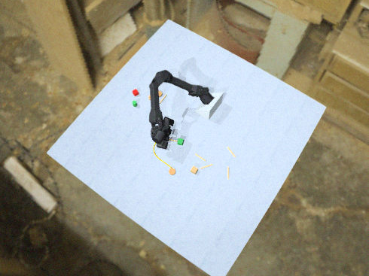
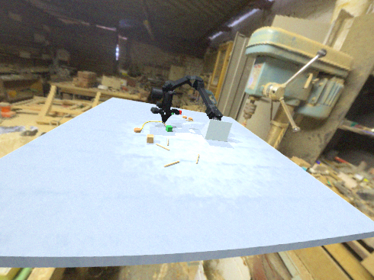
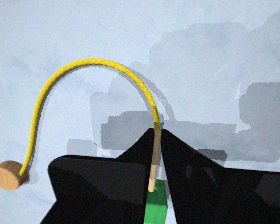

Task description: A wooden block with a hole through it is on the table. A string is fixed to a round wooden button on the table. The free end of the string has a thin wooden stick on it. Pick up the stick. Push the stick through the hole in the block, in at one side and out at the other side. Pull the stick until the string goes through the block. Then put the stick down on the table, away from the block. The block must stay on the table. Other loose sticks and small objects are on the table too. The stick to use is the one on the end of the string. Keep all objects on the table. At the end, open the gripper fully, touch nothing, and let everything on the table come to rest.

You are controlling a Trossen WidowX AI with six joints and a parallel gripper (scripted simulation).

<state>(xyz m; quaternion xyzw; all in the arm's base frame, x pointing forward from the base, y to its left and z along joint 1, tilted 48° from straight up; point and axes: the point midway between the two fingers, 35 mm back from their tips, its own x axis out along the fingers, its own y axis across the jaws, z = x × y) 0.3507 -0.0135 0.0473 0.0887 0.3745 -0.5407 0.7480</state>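
My gripper tip is 80 mm to the right of the green cube and 40 mm past it. Also, from my gripper tip: round wooden button: 170 mm to the left, 130 mm ahead, 10 mm below; then tan cube: 260 mm to the left, 40 mm ahead; then thin wooden stick: 20 mm to the left, 10 mm behind.
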